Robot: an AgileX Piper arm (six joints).
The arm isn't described. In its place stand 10 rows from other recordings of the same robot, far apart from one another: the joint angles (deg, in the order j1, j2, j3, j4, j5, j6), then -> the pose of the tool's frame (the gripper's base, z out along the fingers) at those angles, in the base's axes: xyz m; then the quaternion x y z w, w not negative.
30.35, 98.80, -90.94, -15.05, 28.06, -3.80 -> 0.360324 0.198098 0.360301 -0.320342 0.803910 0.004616 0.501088
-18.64, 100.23, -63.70, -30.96, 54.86, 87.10 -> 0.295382 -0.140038 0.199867 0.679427 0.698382 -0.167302 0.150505
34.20, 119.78, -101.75, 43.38, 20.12, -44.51 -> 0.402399 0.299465 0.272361 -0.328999 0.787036 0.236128 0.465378
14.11, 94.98, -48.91, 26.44, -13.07, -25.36 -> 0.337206 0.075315 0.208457 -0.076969 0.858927 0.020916 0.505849
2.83, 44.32, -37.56, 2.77, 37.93, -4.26 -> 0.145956 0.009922 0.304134 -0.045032 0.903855 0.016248 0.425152
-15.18, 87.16, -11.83, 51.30, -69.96, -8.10 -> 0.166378 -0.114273 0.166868 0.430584 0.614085 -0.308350 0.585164
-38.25, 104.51, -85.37, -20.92, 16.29, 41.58 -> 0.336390 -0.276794 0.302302 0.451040 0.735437 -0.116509 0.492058
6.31, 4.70, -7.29, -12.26, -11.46, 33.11 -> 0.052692 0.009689 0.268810 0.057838 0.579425 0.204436 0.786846
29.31, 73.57, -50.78, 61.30, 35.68, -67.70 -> 0.208486 0.170435 0.302241 -0.413111 0.766029 0.300580 0.390117
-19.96, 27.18, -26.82, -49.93, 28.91, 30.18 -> 0.078987 -0.064504 0.306743 0.141846 0.774332 -0.326580 0.523101
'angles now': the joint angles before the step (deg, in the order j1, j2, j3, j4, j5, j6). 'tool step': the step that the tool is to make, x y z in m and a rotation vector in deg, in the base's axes. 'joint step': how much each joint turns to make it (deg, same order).
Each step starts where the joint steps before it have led.
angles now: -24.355 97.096 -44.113 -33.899 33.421 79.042
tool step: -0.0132 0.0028 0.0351 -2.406 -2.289 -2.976
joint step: 0.009 -7.649 0.006 1.171 5.467 0.017
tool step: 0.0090 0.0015 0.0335 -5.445 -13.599 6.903
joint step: -0.003 -6.110 -0.004 -3.673 -10.354 0.000
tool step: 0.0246 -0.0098 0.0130 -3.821 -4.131 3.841
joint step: 0.007 2.774 -4.866 -4.127 -3.932 0.604
